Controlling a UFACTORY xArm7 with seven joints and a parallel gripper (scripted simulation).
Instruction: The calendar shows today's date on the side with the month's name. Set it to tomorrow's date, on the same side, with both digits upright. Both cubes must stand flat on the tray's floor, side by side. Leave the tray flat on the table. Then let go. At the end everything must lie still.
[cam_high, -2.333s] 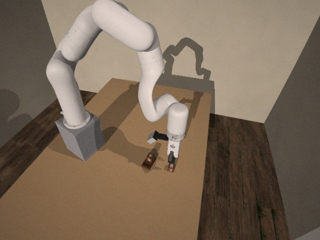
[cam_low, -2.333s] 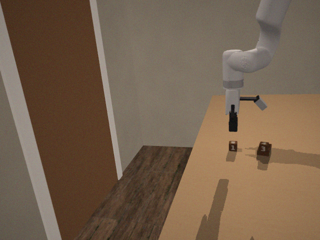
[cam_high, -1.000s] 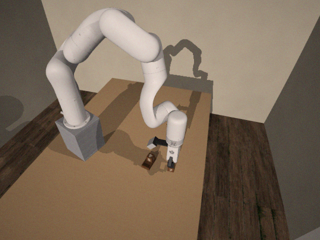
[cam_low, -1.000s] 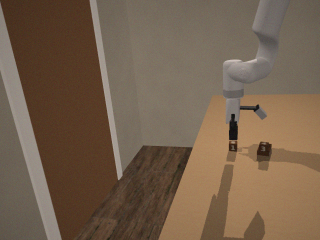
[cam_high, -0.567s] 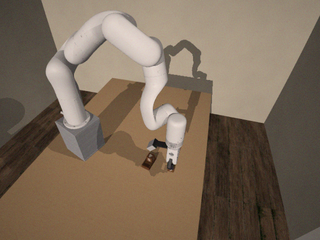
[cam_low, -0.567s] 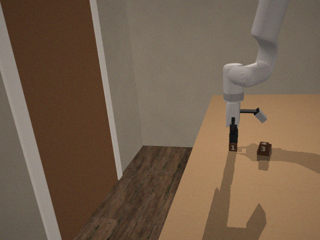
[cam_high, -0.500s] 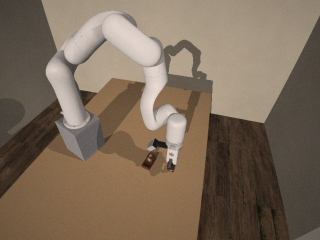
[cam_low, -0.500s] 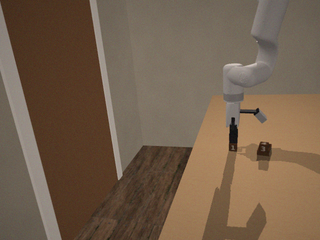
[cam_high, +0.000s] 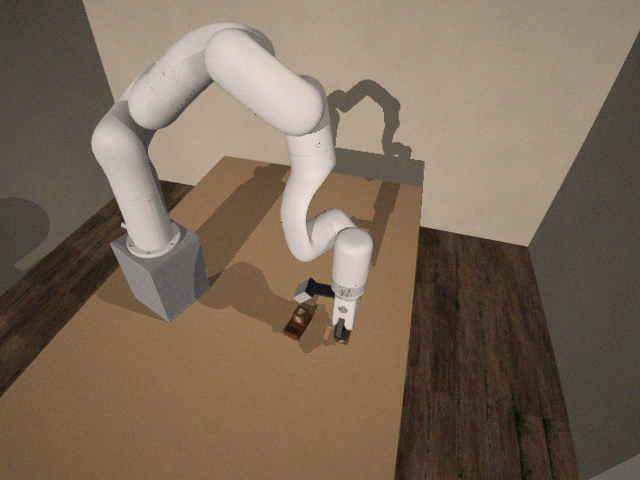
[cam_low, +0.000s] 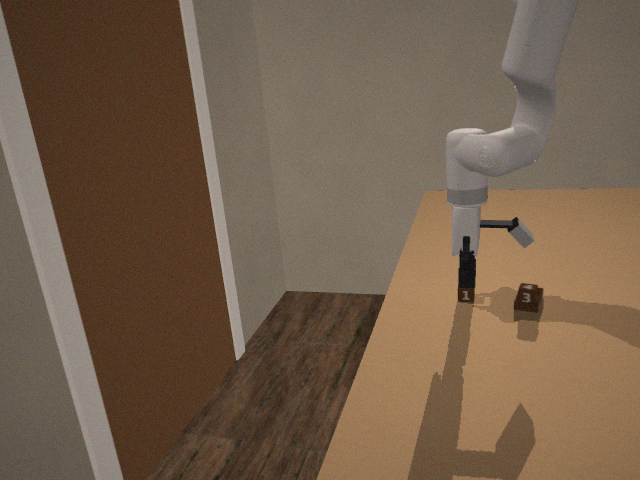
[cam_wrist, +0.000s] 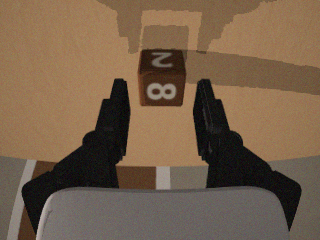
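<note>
My gripper is now 4 cm above the digit cube. The rest, counted from my hand: brown calendar tray 12 cm behind, 1 cm to the right, 5 cm below.
</note>
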